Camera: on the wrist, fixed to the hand. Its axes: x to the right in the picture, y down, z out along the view.
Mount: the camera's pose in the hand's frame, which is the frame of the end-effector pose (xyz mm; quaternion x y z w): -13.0 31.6 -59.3 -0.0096 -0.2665 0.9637 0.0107
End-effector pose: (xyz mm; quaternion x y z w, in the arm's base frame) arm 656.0 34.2 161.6 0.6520 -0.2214 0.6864 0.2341
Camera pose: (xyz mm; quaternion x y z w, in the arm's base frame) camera 590.3 44.9 145.6 0.0257 0.6997 -0.0571 0.7117
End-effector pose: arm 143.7 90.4 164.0 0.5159 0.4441 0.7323 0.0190
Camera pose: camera 117.6 27.6 171.2 -0.6285 0.5045 0.1071 0.5822
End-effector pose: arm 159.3 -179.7 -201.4 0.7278 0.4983 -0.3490 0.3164
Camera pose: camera 197.3 -147.9 -154.2 0.3920 -0.7771 0.1120 0.4795
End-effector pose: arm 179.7 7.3 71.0 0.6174 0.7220 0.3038 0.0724
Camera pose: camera 181.0 -23.9 131.9 -0.7827 0.6095 0.0846 0.0937
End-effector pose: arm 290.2 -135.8 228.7 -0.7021 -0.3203 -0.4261 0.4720
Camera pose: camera 294.0 -202.9 216.0 -0.4343 0.5515 0.6344 0.3236
